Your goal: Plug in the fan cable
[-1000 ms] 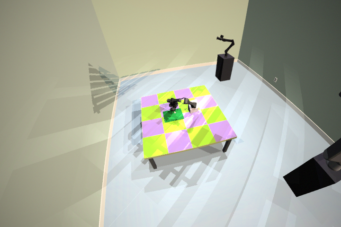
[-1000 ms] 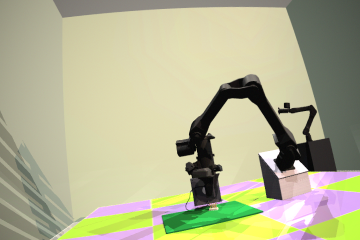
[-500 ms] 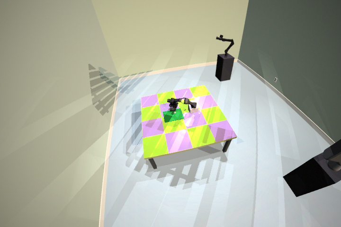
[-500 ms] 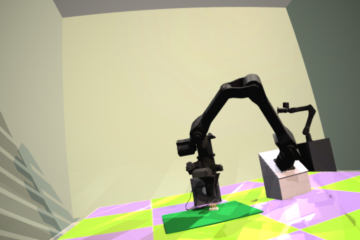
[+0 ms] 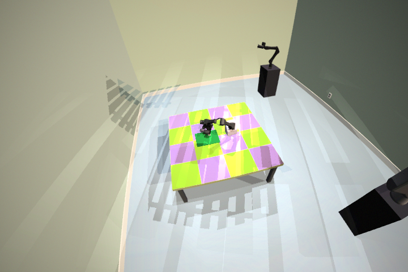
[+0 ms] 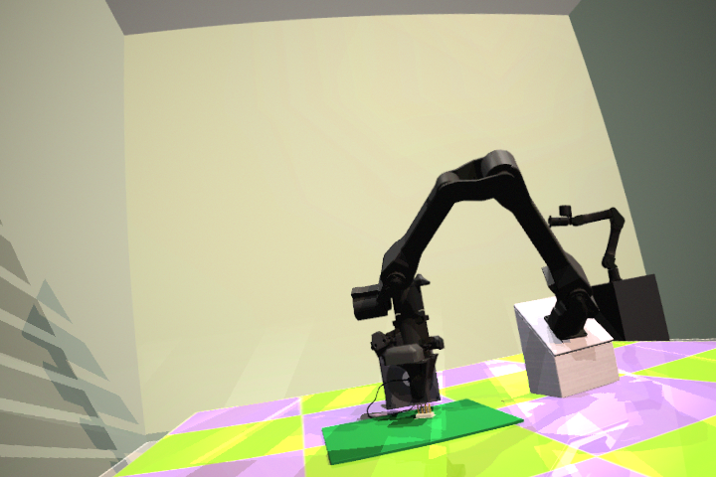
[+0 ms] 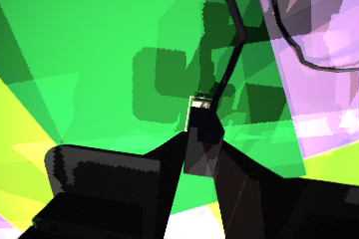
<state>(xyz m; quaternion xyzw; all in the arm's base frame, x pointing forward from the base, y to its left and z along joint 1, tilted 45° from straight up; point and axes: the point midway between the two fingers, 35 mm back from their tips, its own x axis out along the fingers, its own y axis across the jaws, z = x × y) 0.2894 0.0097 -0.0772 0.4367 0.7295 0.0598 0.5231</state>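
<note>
The black fan plug is 1 cm above my gripper tip. The rest, counted from my gripper tip: fan 2 cm behind, 15 cm to the right, 2 cm above; then green board 4 cm ahead, 4 cm to the left, 6 cm below; then four-pin header 4 cm below.
</note>
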